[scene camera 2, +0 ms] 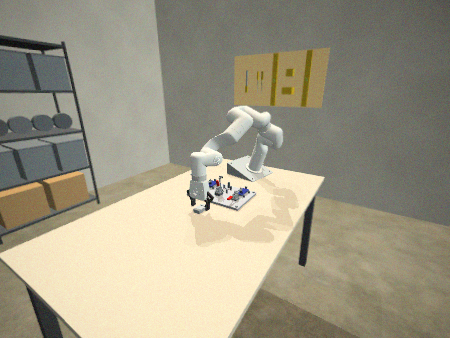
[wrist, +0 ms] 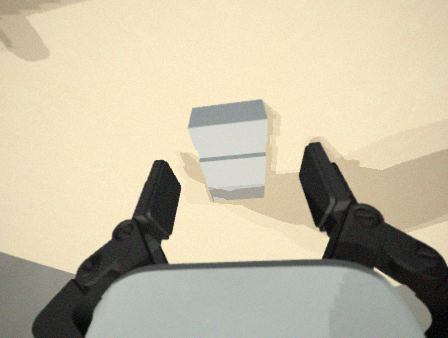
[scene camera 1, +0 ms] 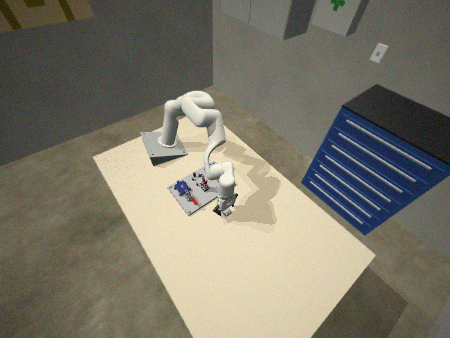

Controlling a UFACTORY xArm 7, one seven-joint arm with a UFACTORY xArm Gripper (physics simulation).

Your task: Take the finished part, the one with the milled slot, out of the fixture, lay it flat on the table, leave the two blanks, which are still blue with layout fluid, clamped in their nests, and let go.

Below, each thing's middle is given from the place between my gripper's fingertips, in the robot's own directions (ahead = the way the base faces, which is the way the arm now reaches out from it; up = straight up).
Scene:
Now: the finished part (wrist: 230,138) 10 mm below my hand. Round my hand: fixture plate (scene camera 1: 203,198): 210 mm behind, 30 mm to the right, 10 mm below.

